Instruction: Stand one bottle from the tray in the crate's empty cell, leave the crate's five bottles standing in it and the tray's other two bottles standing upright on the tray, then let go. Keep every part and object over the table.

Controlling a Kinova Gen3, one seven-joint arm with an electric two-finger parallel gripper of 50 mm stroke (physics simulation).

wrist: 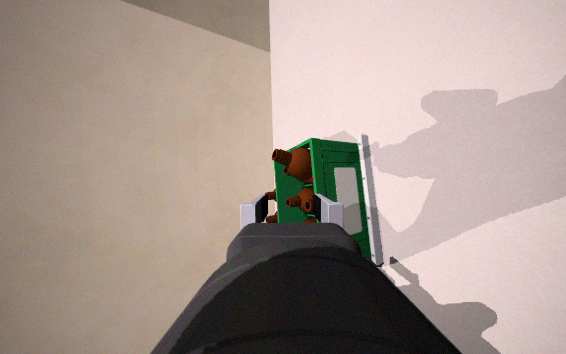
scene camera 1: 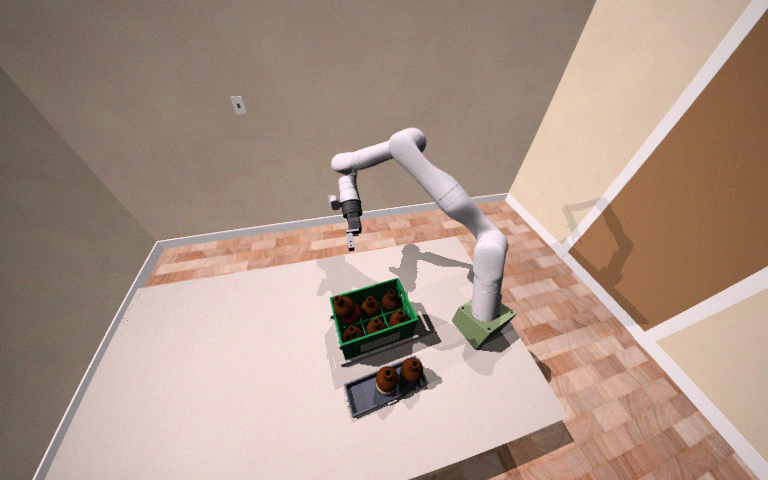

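My gripper is open and empty, high above the table beyond the crate's back side in the scene view. The green crate holds a brown bottle in each of its six cells. The bottle with a red label, in the back-left cell, rises higher than the others; its base is hidden. In the wrist view the crate lies beyond my fingers. On the dark tray, a cream-labelled bottle and a blue-labelled bottle stand upright at its middle and right. The tray does not show in the wrist view.
A pale rail runs along the crate's front side. A dark bar lies to the crate's right. The green arm base stands at the right of the pale table. A wall fills the wrist view's left.
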